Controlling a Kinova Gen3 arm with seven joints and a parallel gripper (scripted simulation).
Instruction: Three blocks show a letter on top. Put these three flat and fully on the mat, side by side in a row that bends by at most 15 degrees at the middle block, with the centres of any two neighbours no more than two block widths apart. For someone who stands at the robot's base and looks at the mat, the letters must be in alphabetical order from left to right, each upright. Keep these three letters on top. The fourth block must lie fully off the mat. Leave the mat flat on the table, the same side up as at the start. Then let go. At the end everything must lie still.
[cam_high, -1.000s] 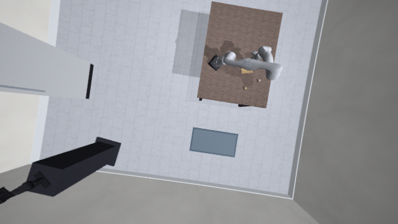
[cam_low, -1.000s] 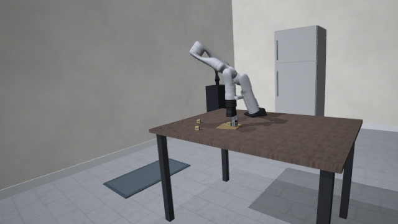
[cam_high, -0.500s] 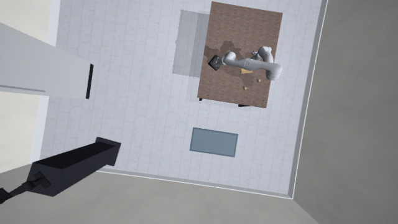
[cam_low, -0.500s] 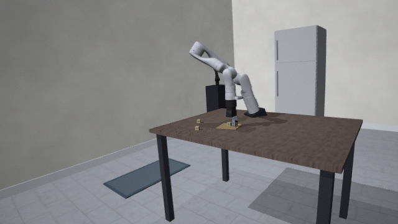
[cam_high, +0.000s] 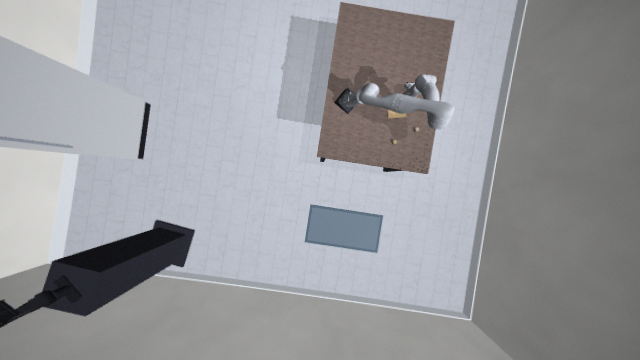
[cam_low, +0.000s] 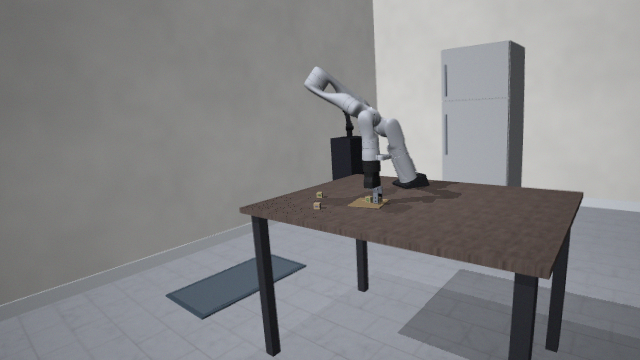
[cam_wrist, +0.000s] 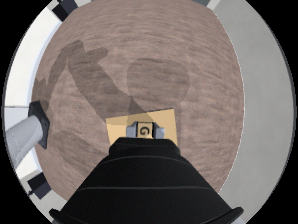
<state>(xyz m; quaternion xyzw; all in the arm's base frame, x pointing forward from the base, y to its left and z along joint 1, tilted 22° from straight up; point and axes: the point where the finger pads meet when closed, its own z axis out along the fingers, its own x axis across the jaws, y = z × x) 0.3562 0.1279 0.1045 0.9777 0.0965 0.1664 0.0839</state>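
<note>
Right now the mat is 1 cm ahead of my hand, 4 cm to the right of it and 2 cm below it. The rest, counted from my hand: tan block 20 cm ahead, 16 cm to the right, 1 cm below.
</note>
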